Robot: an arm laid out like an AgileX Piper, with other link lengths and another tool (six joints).
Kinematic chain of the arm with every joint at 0, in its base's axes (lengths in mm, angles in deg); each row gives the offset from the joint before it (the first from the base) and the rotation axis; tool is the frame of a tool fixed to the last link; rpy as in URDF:
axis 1: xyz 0 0 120.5 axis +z
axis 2: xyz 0 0 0 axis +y
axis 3: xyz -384.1 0 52.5 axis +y
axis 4: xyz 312.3 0 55.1 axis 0.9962 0 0.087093
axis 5: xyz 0 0 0 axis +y
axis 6: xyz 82.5 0 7.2 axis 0.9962 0 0.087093
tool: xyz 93.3 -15 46.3 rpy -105.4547 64.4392 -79.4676
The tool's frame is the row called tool.
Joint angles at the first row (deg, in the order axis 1, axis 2, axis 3, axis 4, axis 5, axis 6):
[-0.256 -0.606 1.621 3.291 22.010 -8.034]
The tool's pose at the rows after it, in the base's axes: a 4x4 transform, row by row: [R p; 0 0 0 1], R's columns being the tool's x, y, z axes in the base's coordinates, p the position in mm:
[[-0.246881 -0.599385 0.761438 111.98], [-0.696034 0.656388 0.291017 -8.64], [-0.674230 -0.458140 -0.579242 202.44], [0 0 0 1]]
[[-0.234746 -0.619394 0.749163 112.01], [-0.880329 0.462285 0.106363 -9.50], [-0.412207 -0.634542 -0.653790 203.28], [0 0 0 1]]
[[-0.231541 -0.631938 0.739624 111.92], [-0.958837 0.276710 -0.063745 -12.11], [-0.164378 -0.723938 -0.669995 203.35], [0 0 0 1]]
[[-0.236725 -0.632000 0.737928 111.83], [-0.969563 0.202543 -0.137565 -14.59], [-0.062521 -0.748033 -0.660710 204.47], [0 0 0 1]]
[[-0.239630 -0.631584 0.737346 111.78], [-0.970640 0.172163 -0.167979 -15.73], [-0.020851 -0.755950 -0.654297 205.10], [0 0 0 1]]
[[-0.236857 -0.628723 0.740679 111.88], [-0.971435 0.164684 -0.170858 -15.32], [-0.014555 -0.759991 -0.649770 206.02], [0 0 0 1]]
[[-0.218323 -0.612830 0.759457 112.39], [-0.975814 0.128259 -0.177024 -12.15], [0.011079 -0.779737 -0.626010 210.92], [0 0 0 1]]
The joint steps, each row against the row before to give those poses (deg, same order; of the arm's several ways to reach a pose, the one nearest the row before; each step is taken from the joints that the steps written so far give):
[0.003 0.002 -0.051 -8.766 -0.001 -6.020]
[0.001 0.000 0.000 -11.814 0.074 -7.245]
[-0.007 -0.004 0.052 -10.994 0.050 -4.411]
[-0.001 0.004 0.000 -5.680 -0.004 -0.377]
[0.004 -0.001 0.000 -2.471 0.003 0.007]
[0.001 0.000 0.001 -0.421 -0.316 0.002]
[-0.004 0.000 0.000 -1.457 -1.849 -0.311]

